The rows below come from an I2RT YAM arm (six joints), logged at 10 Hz.
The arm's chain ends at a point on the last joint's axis. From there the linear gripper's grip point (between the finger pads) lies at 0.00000 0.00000 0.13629 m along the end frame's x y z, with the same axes.
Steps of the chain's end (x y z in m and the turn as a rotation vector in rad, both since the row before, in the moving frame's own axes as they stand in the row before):
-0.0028 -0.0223 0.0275 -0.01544 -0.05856 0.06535
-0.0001 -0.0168 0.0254 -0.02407 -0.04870 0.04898
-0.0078 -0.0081 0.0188 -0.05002 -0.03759 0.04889
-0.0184 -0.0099 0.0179 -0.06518 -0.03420 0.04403
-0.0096 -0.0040 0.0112 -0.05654 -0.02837 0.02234
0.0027 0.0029 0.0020 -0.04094 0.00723 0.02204
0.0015 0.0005 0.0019 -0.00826 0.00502 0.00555
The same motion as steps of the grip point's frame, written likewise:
-0.0108 -0.0205 0.0273 -0.01544 -0.05856 0.06535
-0.0068 -0.0137 0.0252 -0.02407 -0.04870 0.04898
-0.0131 -0.0014 0.0185 -0.05002 -0.03759 0.04889
-0.0233 -0.0011 0.0175 -0.06518 -0.03420 0.04403
-0.0135 0.0037 0.0109 -0.05654 -0.02837 0.02234
0.0036 0.0085 0.0019 -0.04094 0.00723 0.02204
0.0022 0.0016 0.0019 -0.00826 0.00502 0.00555

